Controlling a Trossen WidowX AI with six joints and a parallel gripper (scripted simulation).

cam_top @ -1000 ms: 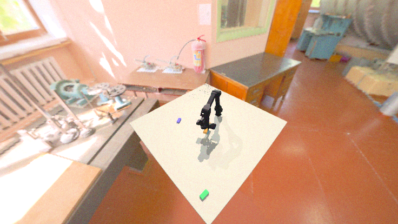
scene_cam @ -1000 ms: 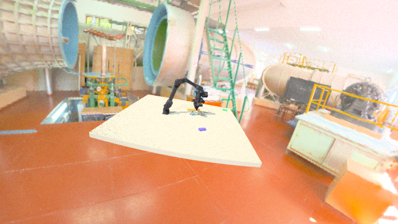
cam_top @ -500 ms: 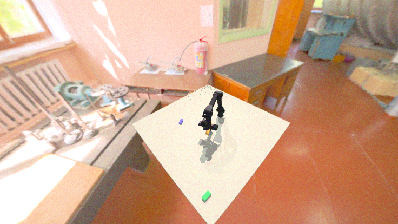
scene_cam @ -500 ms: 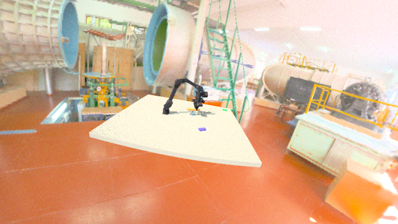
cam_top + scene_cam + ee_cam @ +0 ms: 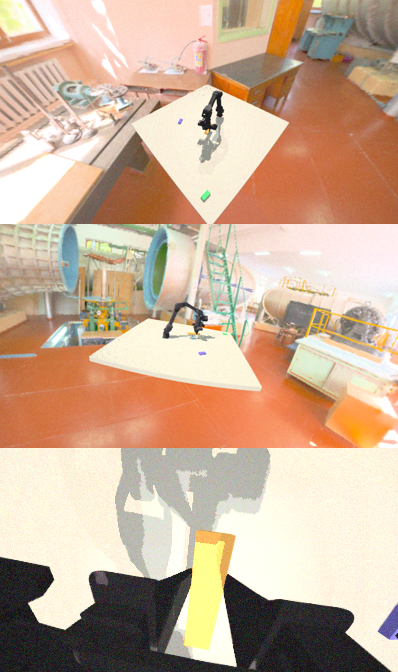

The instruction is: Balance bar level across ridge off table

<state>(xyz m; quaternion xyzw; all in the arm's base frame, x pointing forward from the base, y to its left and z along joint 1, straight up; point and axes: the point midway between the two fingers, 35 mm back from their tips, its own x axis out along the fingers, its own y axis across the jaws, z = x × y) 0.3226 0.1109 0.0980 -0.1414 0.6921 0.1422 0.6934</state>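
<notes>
Now: the bar 30 mm behind my gripper tip and 10 mm to the right of it. From my gripper tip the other things lie so: purple block 80 mm ahead, 360 mm to the right, 60 mm below; green block 420 mm ahead, 390 mm to the left, 60 mm below.
</notes>
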